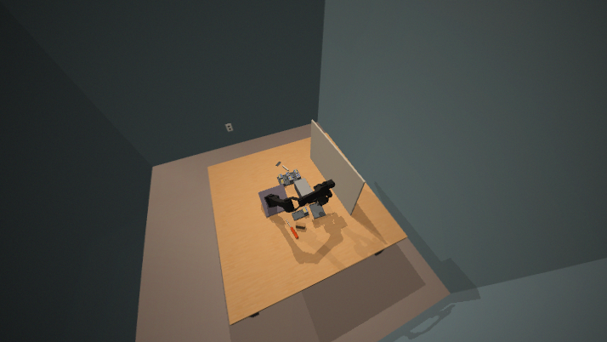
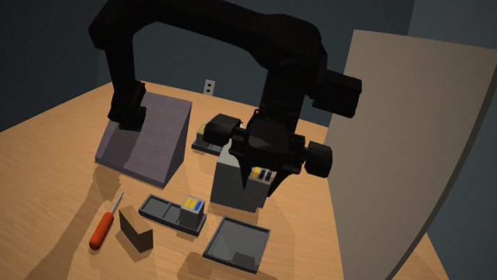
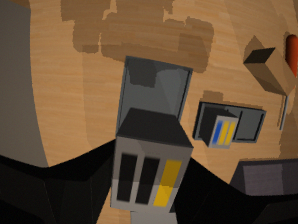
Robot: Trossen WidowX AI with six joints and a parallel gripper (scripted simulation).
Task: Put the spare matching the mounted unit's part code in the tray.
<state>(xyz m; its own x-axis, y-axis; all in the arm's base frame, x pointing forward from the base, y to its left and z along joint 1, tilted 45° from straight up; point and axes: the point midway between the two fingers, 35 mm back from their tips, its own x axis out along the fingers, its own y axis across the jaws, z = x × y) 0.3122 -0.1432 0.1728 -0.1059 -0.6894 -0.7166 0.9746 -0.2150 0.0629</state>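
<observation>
The dark grey tray is 120 mm below my gripper tip. From my gripper tip the other things lie so: grey spare block (20 mm above); brown block (190 mm behind, 60 mm to the right, 100 mm below); low rack (140 mm behind, 30 mm to the left, 120 mm below).
</observation>
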